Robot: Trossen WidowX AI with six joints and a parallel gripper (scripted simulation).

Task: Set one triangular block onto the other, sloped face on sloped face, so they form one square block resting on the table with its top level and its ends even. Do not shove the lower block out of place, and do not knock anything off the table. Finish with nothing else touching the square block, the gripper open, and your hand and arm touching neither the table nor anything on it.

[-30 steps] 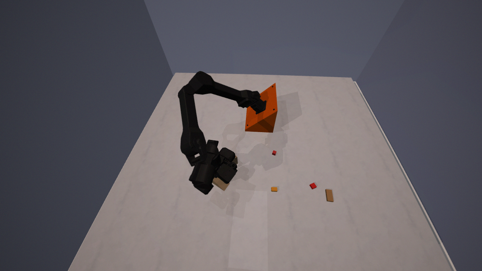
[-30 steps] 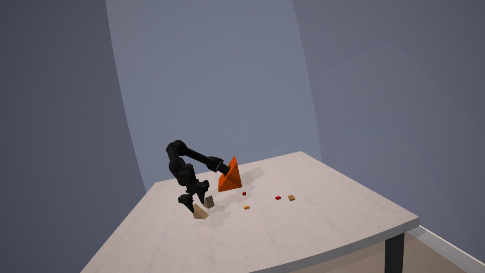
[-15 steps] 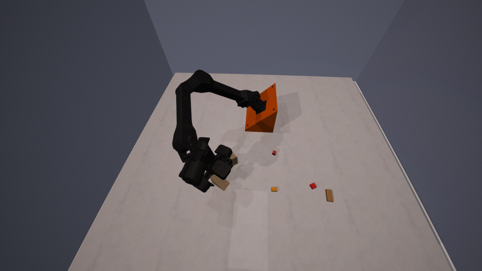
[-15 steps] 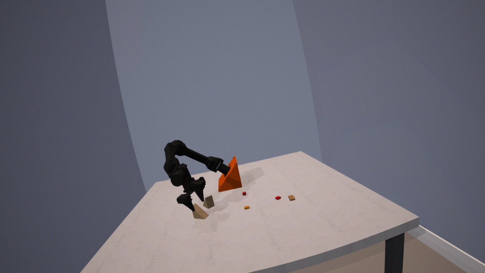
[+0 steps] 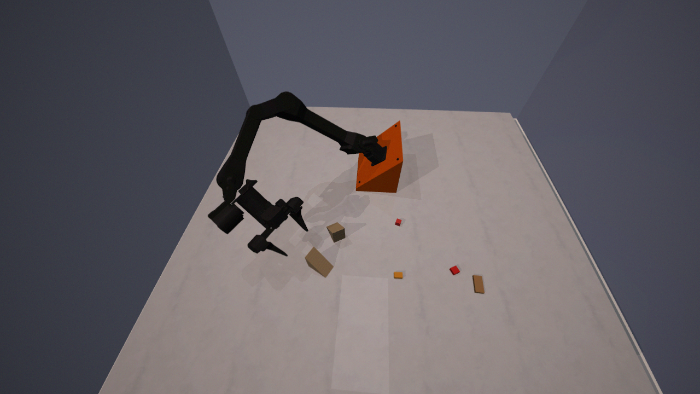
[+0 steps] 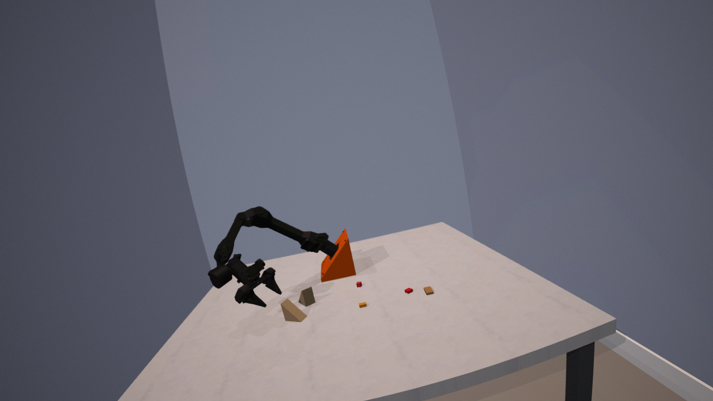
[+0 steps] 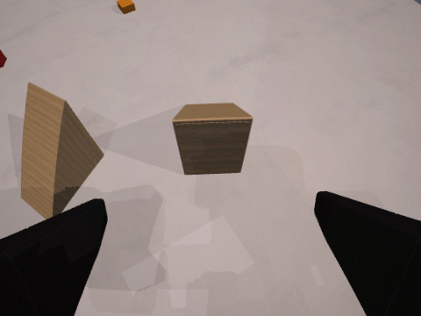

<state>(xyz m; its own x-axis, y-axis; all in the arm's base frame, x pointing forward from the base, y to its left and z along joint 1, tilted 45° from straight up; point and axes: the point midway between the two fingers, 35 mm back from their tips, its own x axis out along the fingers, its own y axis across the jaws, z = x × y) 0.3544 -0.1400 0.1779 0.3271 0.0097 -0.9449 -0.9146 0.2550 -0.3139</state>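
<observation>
Now: the triangular block 3 cm ahead of my gripper tip, 6 cm to the left of it and 5 cm below it. Round my gripper tip: small orange piece (3 cm ahead, 30 cm to the left, 6 cm below); flat tan piece (2 cm ahead, 53 cm to the left, 6 cm below).
</observation>
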